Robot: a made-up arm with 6 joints.
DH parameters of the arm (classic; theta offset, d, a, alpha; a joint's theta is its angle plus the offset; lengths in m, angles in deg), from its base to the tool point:
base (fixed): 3.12 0 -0.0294 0
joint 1: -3.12 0.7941 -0.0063 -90
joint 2: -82.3 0 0.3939 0
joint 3: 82.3 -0.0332 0.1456 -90
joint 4: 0 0.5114 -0.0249 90
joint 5: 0 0.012 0.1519 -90
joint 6: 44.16 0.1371 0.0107 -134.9
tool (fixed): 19.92 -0.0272 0 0
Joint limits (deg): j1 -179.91..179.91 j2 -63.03..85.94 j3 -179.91..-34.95 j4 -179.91..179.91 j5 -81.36..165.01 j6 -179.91..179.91
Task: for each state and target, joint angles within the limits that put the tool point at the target. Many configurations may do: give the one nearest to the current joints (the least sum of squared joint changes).
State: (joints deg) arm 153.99 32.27 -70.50 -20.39 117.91 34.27
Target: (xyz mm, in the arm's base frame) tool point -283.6 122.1 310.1
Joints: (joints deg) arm 166.42 60.83 -60.39 -8.44 107.70 32.77
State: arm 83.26 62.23 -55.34 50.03 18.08 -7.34
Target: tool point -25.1 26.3 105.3
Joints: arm 87.60 85.35 -45.79 49.44 46.69 -9.81
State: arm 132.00 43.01 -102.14 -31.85 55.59 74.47
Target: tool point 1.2 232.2 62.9
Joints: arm 107.32 85.94 -66.97 -35.90 66.46 74.15
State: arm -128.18 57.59 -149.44 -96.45 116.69 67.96
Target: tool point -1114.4 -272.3 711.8
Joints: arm -156.21 81.36 -148.04 -108.24 85.09 63.23
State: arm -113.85 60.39 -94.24 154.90 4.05 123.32
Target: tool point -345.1 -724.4 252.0
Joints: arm -109.56 76.53 -104.81 154.43 16.33 123.34
